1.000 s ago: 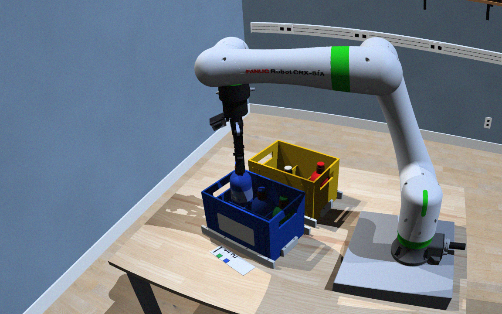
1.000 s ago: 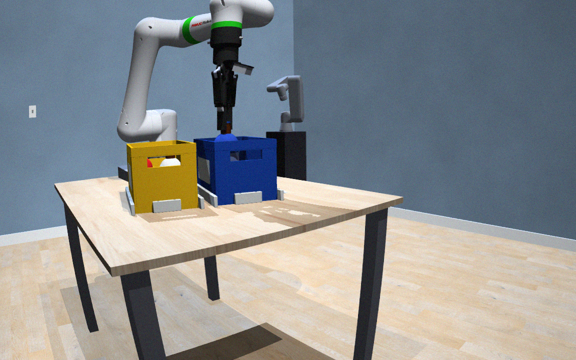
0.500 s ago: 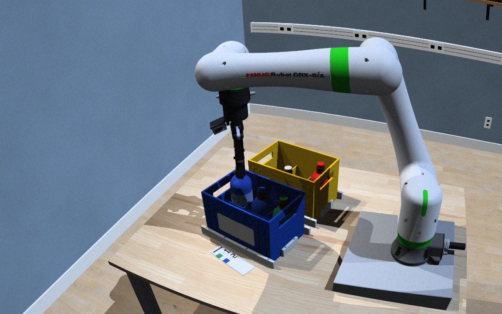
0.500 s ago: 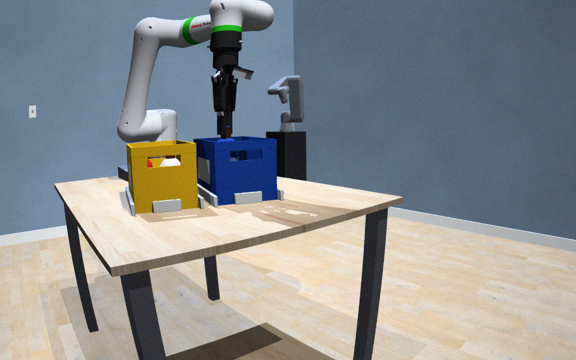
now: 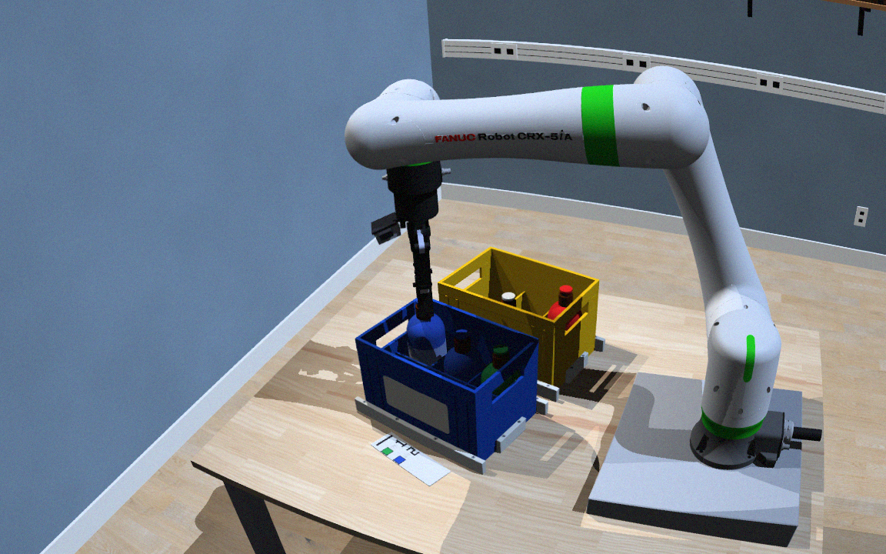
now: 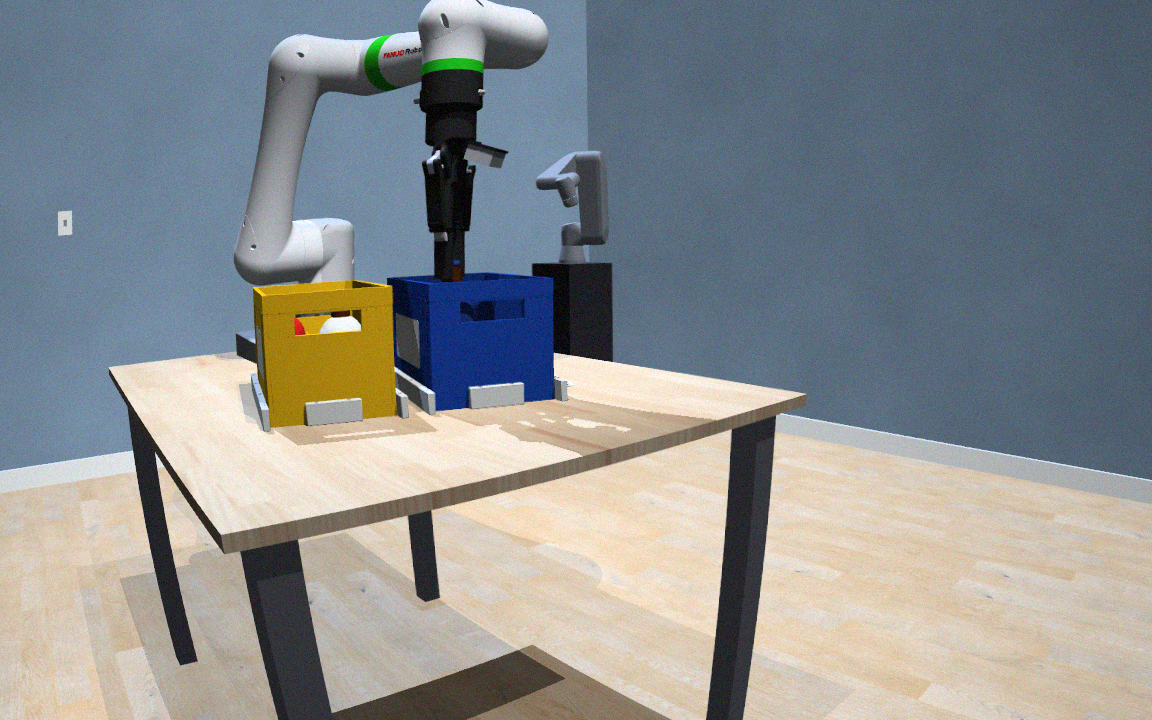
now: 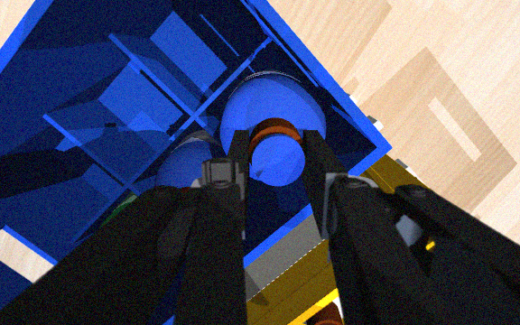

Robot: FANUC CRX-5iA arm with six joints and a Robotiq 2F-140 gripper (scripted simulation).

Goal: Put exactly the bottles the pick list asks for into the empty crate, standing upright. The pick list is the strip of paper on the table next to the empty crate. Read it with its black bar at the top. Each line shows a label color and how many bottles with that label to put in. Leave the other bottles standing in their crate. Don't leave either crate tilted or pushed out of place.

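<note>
The blue crate is 7 cm behind my hand, 7 cm to the left of it and 13 cm below it. From my hand the other things lie so: green-label bottle (17 cm behind, 5 cm to the left, 12 cm below); then yellow crate (13 cm behind, 17 cm to the right, 13 cm below); then white-label bottle (12 cm behind, 13 cm to the right, 12 cm below).
</note>
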